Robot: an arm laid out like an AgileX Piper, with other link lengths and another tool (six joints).
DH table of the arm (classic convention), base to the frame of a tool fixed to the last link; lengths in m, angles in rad. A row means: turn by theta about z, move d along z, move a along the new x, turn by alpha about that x. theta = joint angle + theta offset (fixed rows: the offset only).
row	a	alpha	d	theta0
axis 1	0	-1.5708	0.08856	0
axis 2	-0.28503	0	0	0.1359
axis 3	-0.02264	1.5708	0	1.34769
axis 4	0	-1.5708	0.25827	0
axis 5	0	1.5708	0	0
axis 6	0.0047	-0.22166	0.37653	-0.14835
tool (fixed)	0	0	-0.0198	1.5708
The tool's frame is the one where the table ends.
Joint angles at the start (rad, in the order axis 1, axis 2, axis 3, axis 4, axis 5, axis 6): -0.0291, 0.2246, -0.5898, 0.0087, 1.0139, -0.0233
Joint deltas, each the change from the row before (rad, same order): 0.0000, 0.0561, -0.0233, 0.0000, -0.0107, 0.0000; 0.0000, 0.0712, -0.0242, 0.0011, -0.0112, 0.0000; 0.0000, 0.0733, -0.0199, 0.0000, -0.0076, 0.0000; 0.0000, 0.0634, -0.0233, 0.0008, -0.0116, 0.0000; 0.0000, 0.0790, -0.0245, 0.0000, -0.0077, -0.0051; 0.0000, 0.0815, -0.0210, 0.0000, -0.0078, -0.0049; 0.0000, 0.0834, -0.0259, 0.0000, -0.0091, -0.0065; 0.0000, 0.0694, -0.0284, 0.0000, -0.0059, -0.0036; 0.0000, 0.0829, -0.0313, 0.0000, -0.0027, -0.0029; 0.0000, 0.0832, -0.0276, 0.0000, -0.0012, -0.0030; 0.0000, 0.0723, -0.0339, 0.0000, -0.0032, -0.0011
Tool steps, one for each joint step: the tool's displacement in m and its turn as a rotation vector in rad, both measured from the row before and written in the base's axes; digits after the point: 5 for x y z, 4 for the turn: 0.00595, -0.00019, 0.00084, 0.0007, 0.0221, -0.0001; 0.00718, 0.00010, -0.00300, 0.0021, 0.0358, 0.0003; 0.00633, -0.00020, -0.00748, 0.0014, 0.0458, -0.0001; 0.00753, 0.00000, -0.00250, 0.0016, 0.0285, 0.0001; 0.00746, -0.00025, -0.00806, -0.0025, 0.0468, 0.0033; 0.00690, -0.00024, -0.01138, -0.0020, 0.0527, 0.0033; 0.00806, -0.00028, -0.01011, -0.0030, 0.0485, 0.0046; 0.00779, -0.00025, -0.00630, -0.0013, 0.0351, 0.0027; 0.00750, -0.00024, -0.01078, -0.0004, 0.0489, 0.0022; 0.00582, -0.00018, -0.01391, -0.0002, 0.0544, 0.0024; 0.00835, -0.00025, -0.00805, 0.0004, 0.0352, 0.0009
